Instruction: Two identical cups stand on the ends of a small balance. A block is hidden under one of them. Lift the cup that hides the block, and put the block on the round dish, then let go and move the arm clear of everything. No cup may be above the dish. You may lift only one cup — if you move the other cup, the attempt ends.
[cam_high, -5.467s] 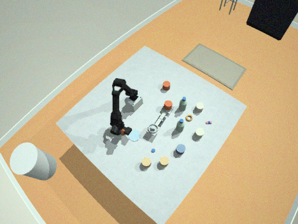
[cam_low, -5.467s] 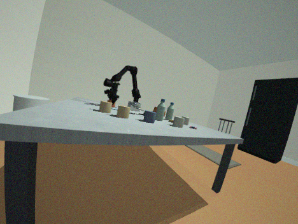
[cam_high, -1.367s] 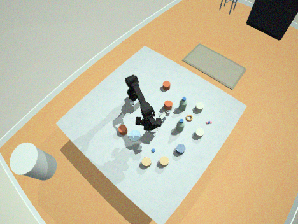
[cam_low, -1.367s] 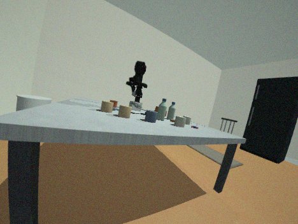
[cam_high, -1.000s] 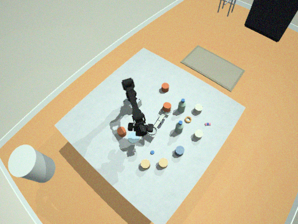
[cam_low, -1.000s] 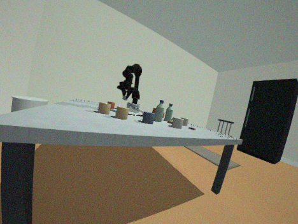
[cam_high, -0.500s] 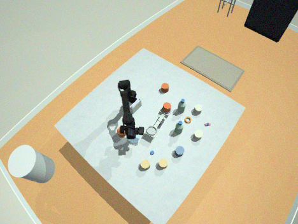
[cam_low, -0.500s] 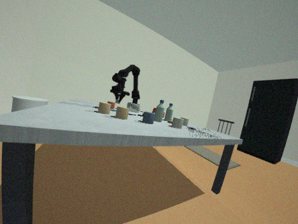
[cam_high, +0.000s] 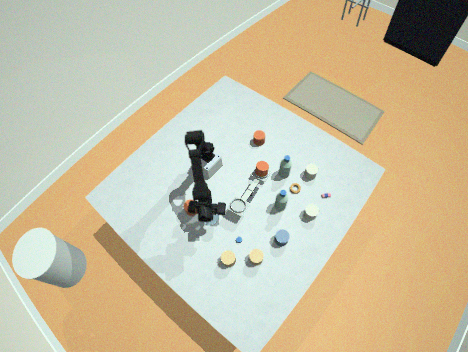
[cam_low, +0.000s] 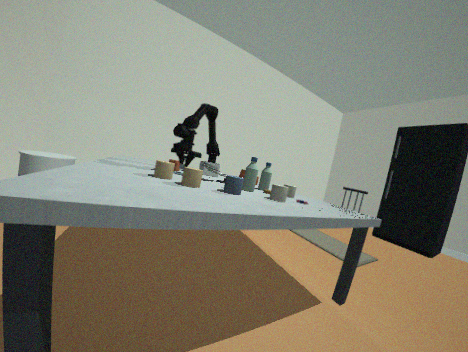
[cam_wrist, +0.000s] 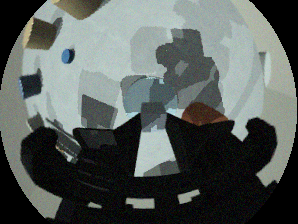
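Right now the round pale blue dish is 30 mm below my gripper tip. From my gripper tip the other things lie so: small blue piece (210 mm ahead, 30 mm below, 10 mm to the right); block (right at my gripper tip); blue cup (390 mm ahead, 110 mm to the left).
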